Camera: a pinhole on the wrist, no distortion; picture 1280 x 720 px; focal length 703.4 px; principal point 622.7 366.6 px. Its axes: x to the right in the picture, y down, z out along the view. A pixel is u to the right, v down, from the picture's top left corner.
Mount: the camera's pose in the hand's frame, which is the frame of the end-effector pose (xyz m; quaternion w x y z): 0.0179 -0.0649 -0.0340 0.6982 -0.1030 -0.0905 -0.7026
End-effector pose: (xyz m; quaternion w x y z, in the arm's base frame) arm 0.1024 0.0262 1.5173 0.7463 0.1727 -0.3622 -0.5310
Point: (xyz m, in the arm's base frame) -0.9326 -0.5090 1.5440
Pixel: outside the picture
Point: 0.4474 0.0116 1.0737
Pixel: behind the camera
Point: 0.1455 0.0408 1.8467
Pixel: 75.1 567.9
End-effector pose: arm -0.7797 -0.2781 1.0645 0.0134 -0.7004 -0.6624 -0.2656
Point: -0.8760 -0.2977 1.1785
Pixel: behind the camera
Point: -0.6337 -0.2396 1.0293
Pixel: 50.5 356.0
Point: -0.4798 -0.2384 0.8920
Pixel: 258.9 248.6
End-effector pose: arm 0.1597 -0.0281 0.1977 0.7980 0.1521 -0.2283 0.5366
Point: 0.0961 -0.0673 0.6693
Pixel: 654.8 616.4
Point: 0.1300 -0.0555 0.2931
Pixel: 426.2 359.3
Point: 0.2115 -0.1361 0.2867
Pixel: 949.3 155.5
